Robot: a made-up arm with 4 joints.
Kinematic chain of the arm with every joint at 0, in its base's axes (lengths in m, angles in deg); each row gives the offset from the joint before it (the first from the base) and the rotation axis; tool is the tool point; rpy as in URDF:
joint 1: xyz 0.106 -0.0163 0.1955 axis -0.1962 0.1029 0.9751
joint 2: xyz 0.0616 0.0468 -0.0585 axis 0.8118 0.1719 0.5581
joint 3: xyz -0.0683 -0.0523 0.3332 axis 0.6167 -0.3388 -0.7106
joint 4: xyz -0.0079 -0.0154 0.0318 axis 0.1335 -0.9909 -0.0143
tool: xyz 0.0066 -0.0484 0.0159 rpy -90 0 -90
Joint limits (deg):
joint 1: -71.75..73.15
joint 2: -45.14..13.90
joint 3: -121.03..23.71
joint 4: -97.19..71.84
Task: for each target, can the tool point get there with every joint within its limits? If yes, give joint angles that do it. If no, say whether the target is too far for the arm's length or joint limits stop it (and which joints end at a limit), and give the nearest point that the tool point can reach.
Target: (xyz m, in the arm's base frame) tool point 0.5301 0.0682 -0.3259
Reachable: no: too far | nearest point 0.2959 0.1142 0.4410 | short by 0.803 m
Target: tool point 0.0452 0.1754 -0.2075
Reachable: no: joint limits stop it (at a limit: joint 2, joint 3) | nearest point -0.0623 0.2249 0.3572 | short by 0.577 m
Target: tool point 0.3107 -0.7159 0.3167
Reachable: no: too far | nearest point 0.1118 -0.1740 0.4640 | short by 0.596 m
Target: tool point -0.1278 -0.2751 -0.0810
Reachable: no: joint limits stop it (at a limit: joint 1, joint 2, joint 3, joint 4) | nearest point -0.0801 -0.1137 0.4074 | short by 0.517 m
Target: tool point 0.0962 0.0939 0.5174
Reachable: yes | joints 12.80 -22.97 -33.23 -70.01
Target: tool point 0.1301 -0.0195 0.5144
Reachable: yes | joints 33.34 -4.33 5.95 -57.44
